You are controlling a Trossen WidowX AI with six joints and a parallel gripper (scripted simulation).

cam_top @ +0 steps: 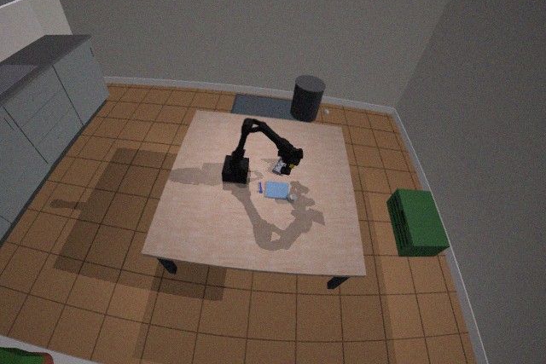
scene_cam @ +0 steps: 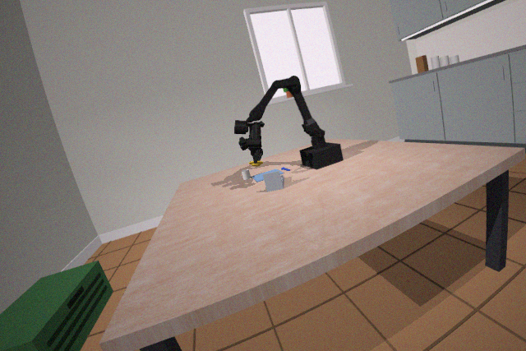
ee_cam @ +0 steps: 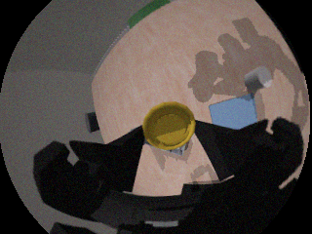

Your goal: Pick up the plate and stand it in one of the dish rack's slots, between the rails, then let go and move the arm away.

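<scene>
The grey dish rack is 8 cm below my gripper tip, 6 cm to the left of it and 6 cm behind it. From my gripper tip the other things lie so: yellow plate: 1 cm above; then light blue mat: 15 cm to the right, 10 cm below, 6 cm behind; then small white cup: 21 cm to the right, 8 cm below, 5 cm ahead.
</scene>
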